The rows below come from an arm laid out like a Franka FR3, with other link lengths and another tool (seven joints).
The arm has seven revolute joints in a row. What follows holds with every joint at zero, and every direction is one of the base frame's. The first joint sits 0.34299 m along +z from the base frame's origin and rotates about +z. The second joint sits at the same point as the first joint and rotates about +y. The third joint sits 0.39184 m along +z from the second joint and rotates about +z. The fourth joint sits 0.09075 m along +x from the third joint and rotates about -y. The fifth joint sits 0.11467 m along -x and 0.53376 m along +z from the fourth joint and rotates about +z. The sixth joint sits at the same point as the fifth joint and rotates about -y. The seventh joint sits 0.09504 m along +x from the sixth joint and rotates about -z. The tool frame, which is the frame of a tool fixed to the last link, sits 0.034 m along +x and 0.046 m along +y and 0.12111 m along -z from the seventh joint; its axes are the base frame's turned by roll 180, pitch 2.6 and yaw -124 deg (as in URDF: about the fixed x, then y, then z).
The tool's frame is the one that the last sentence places.
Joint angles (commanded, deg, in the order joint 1, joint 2, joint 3, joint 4, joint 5, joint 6, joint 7), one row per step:
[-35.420 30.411 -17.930 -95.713 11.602 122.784 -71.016]
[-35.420 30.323 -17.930 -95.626 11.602 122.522 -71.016]
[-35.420 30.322 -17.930 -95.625 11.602 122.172 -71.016]
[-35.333 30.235 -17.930 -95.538 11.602 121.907 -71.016]
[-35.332 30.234 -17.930 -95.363 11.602 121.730 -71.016]
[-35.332 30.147 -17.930 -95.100 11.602 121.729 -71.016]
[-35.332 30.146 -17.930 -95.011 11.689 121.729 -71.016]
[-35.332 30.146 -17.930 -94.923 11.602 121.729 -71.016]
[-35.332 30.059 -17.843 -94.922 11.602 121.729 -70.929]
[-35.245 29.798 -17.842 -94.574 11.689 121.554 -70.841]
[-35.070 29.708 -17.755 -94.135 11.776 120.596 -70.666]
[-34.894 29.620 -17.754 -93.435 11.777 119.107 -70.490]
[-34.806 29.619 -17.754 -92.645 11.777 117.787 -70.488]
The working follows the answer.
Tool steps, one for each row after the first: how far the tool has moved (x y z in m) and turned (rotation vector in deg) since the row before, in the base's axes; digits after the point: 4 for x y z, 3 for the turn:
[0.0002 0.0001 0.0018 0.103 0.015 0.016]
[-0.0004 0.0006 -0.0003 0.294 0.186 0.004]
[0.0011 0.0010 0.0018 0.106 0.017 0.104]
[0.0006 -0.0003 0.0015 0.014 -0.015 0.030]
[0.0013 -0.0009 0.0038 -0.251 -0.234 0.041]
[0.0005 -0.0003 0.0010 -0.029 -0.117 -0.034]
[0.0003 -0.0003 0.0008 -0.107 0.006 0.062]
[0.0009 0.0007 0.0011 -0.016 -0.094 -0.012]
[0.0026 0.0000 0.0071 -0.230 -0.394 0.009]
[0.0039 0.0028 0.0046 0.493 0.092 0.115]
[0.0035 0.0022 0.0067 0.662 0.310 0.140]
[0.0029 0.0009 0.0066 0.498 0.229 0.237]

Tool pose at each row, in the base's axes (x y z in m, rotation vector in deg; rounded; the steps above come from the unrounded poses):
[0.5698 -0.6169 0.3062 -100.825 145.652 4.764]
[0.5699 -0.6168 0.3080 -100.815 145.597 4.908]
[0.5695 -0.6161 0.3077 -100.793 145.576 5.445]
[0.5706 -0.6151 0.3095 -100.896 145.446 5.598]
[0.5713 -0.6154 0.3110 -100.924 145.403 5.604]
[0.5725 -0.6163 0.3149 -100.970 145.332 5.079]
[0.5731 -0.6166 0.3158 -100.889 145.295 4.935]
[0.5734 -0.6169 0.3166 -101.008 145.299 4.809]
[0.5743 -0.6162 0.3178 -100.961 145.252 4.704]
[0.5769 -0.6162 0.3248 -100.891 145.086 4.061]
[0.5808 -0.6134 0.3294 -100.900 144.811 4.766]
[0.5843 -0.6111 0.3361 -100.966 144.577 5.878]
[0.5873 -0.6102 0.3427 -101.180 144.282 6.717]

